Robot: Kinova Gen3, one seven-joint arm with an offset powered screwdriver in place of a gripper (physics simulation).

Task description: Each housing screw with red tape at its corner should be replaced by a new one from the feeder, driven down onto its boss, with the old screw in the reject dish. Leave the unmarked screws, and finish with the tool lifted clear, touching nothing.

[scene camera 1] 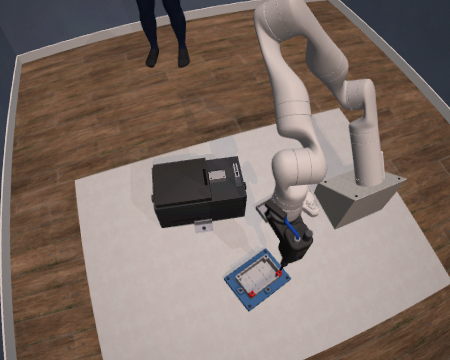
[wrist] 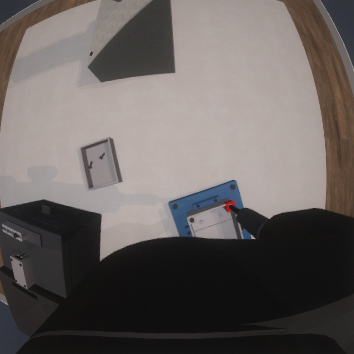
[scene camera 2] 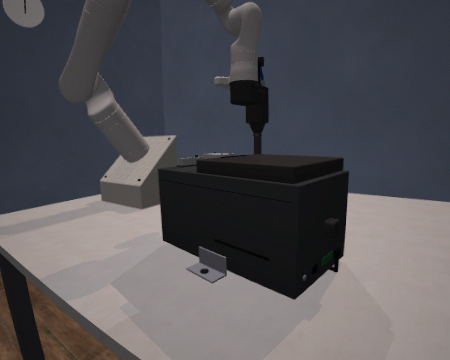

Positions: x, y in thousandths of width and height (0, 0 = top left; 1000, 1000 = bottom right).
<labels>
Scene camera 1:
black feeder: 497, 535
blue fixture plate: 546, 835
black cover: 390, 510
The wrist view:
blue fixture plate: 521, 575
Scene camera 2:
black feeder: 648, 654
black cover: 648, 471
</labels>
